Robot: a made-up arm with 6 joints.
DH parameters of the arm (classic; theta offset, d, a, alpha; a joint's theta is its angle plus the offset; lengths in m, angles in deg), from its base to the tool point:
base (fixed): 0 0 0 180
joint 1: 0 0.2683 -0.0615 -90
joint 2: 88.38 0 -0.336 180
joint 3: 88.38 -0.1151 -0.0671 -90
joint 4: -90 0.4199 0.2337 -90
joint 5: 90 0.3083 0.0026 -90
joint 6: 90 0.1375 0.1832 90
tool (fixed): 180 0.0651 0 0
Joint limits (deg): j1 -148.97..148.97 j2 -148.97..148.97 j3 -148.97..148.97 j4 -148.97..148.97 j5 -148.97..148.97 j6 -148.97..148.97
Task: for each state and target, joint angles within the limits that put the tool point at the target. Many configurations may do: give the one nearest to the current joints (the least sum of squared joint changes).
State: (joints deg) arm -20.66 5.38 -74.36 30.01 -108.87 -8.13
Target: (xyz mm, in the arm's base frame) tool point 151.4 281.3 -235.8
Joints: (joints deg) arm -32.82 18.90 -89.05 29.59 -112.50 -17.38
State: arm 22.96 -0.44 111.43 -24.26 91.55 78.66
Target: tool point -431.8 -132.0 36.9
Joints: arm -37.28 -19.72 108.98 -70.04 82.17 61.94
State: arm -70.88 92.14 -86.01 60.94 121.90 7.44
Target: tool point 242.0 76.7 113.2
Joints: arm -58.56 52.87 -101.12 79.07 129.66 19.29
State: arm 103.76 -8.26 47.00 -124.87 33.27 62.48
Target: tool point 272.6 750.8 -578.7
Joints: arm 114.92 -9.55 55.18 -121.11 30.45 60.39
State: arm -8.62 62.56 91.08 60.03 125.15 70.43
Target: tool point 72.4 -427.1 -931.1
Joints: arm 7.07 63.29 114.21 102.91 134.93 77.62
